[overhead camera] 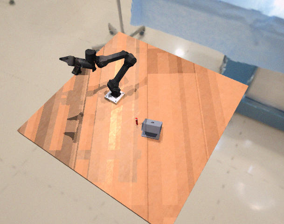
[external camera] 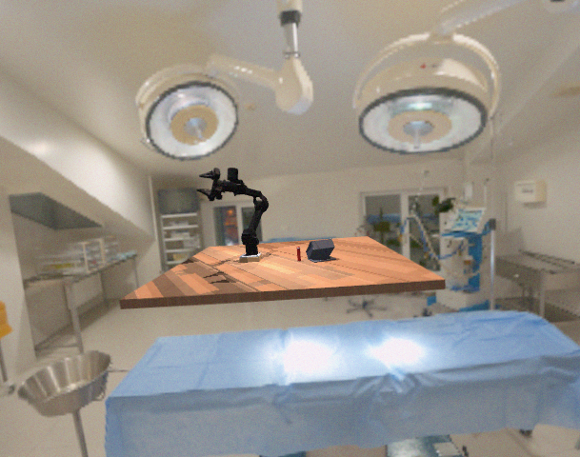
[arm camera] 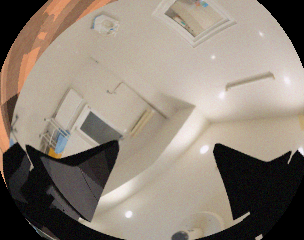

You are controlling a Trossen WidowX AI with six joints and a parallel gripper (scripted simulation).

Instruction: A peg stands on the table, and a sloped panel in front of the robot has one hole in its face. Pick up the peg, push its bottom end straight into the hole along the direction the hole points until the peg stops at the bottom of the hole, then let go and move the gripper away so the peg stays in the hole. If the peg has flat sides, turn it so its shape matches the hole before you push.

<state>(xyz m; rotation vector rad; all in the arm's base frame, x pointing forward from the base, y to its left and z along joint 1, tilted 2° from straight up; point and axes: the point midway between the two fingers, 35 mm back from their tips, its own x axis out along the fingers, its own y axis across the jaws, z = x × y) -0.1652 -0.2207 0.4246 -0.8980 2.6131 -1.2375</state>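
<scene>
The red peg lies 490 mm ahead of my gripper tip, 410 mm below it and 140 mm to the left of it. From my gripper tip the other things lie so: grey sloped panel 610 mm ahead, 410 mm below, 180 mm to the left.
</scene>
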